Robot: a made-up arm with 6 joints.
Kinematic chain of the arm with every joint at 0, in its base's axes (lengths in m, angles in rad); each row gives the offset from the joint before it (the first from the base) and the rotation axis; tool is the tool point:
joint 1: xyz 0 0 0.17 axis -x
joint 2: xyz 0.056 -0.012 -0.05 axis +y
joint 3: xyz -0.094 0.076 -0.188 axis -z
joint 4: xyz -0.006 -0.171 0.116 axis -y
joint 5: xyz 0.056 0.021 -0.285 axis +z
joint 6: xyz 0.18 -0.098 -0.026 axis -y
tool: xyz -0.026 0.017 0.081
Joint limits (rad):
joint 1: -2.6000..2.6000
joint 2: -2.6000..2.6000
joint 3: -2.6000..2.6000
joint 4: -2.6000..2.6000
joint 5: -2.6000..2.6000
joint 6: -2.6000..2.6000
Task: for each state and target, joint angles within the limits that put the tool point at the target. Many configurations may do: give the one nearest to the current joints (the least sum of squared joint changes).
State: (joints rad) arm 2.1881 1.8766 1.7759 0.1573 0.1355 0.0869
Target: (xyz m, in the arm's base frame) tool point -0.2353 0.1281 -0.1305
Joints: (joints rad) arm 2.6000 1.7927 2.0916 -0.3331 0.4097 0.2127
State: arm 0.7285 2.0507 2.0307 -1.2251 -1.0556 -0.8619
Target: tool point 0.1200 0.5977 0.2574
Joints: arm 0.6634 2.2856 1.8992 -1.2578 -1.0295 -1.4658
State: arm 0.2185 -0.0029 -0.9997 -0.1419 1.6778 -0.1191
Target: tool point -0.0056 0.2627 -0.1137
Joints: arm -0.1927 0.0806 -1.0547 0.1125 1.6130 -0.1656
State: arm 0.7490 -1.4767 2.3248 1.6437 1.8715 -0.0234
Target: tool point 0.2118 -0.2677 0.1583
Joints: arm 1.0483 -1.8271 2.2909 1.2444 2.1064 -0.0603
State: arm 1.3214 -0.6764 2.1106 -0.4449 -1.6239 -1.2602
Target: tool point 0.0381 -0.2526 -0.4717
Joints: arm 0.9748 -0.8110 2.1384 -0.4634 -1.3900 -1.6683
